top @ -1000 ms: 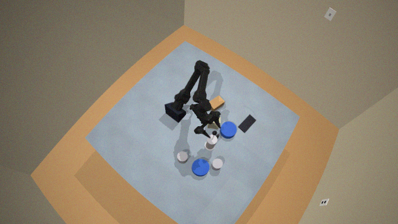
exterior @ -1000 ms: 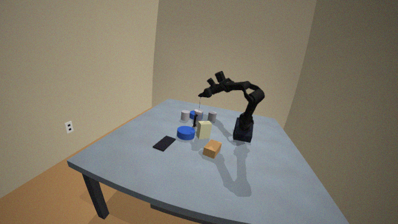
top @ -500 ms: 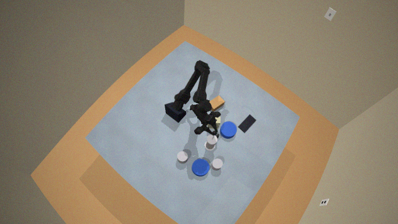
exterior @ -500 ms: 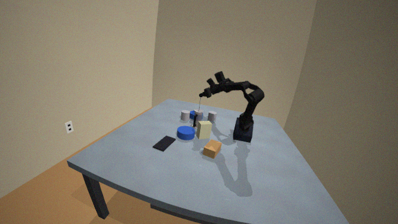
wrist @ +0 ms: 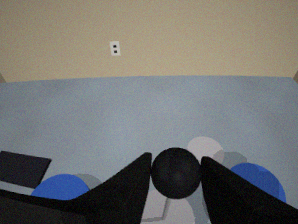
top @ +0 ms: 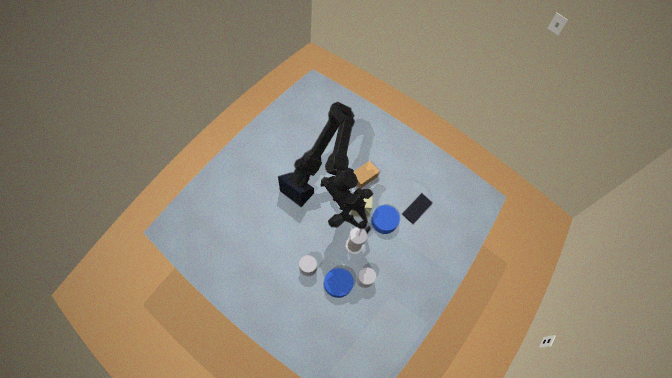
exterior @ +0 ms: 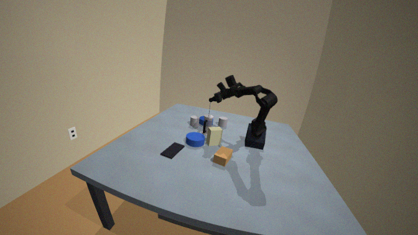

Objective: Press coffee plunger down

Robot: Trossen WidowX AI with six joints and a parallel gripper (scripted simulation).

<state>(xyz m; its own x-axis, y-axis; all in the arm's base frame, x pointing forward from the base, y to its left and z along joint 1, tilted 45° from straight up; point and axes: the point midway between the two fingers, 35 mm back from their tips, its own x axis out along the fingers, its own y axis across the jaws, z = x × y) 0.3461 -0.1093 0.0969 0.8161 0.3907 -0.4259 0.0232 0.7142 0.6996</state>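
My gripper tip is now 130 mm above the coffee press, 20 mm to the right of it and 10 mm past it. Also, from my gripper tip: cream block: 200 mm below, 130 mm to the left, 100 mm behind; then orange block: 280 mm to the left, 230 mm below, 200 mm behind.
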